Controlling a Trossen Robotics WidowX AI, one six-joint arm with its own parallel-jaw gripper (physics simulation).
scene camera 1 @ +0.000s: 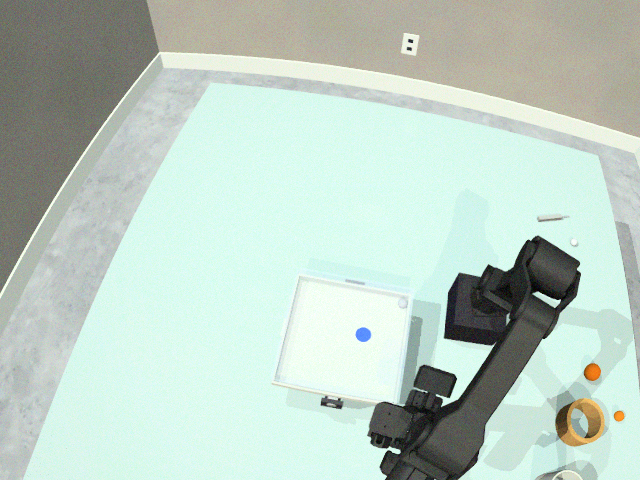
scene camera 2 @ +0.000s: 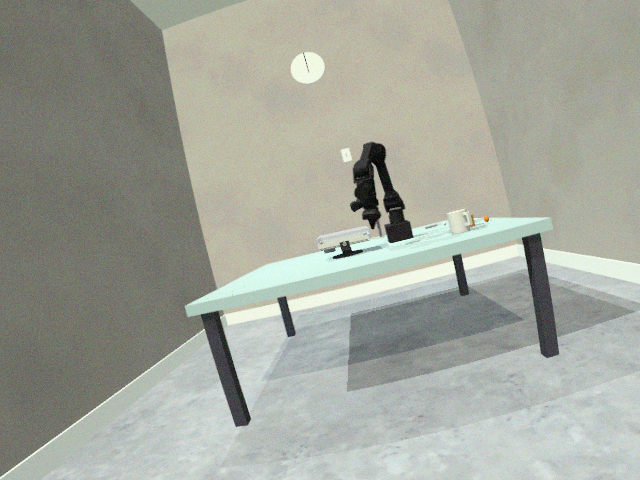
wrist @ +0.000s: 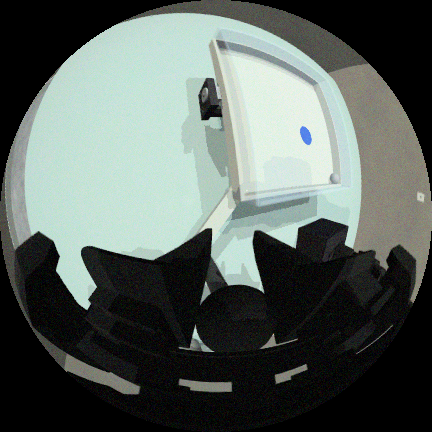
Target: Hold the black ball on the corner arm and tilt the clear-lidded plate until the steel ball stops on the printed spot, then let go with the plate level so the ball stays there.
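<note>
The clear-lidded plate (scene camera 1: 320, 325) (scene camera 2: 341, 237) (wrist: 270, 90) stands above the table on a black stand (scene camera 2: 345, 249); any tilt is too slight to judge. The steel ball (scene camera 1: 402, 302) (wrist: 334, 178) lies in its upper right corner in scene camera 1, apart from the blue printed spot (scene camera 1: 363, 334) (wrist: 306, 135). The pale corner arm (wrist: 218, 216) runs from the plate's near corner in the wrist view towards the black ball (wrist: 235, 317). My gripper (scene camera 2: 372, 224) (wrist: 232, 235) is shut on the black ball, which sits between the fingers. In scene camera 1 my arm hides the ball.
My black base (scene camera 1: 475, 317) (scene camera 2: 399, 230) stands beside the plate. A dark bracket (scene camera 1: 331, 401) (wrist: 209, 99) is at the plate's side. An orange ball (scene camera 1: 592, 372), a smaller one (scene camera 1: 619, 415), an orange ring (scene camera 1: 566, 431), a white mug (scene camera 2: 458, 222) and a pen-like tool (scene camera 1: 550, 218) are on the table.
</note>
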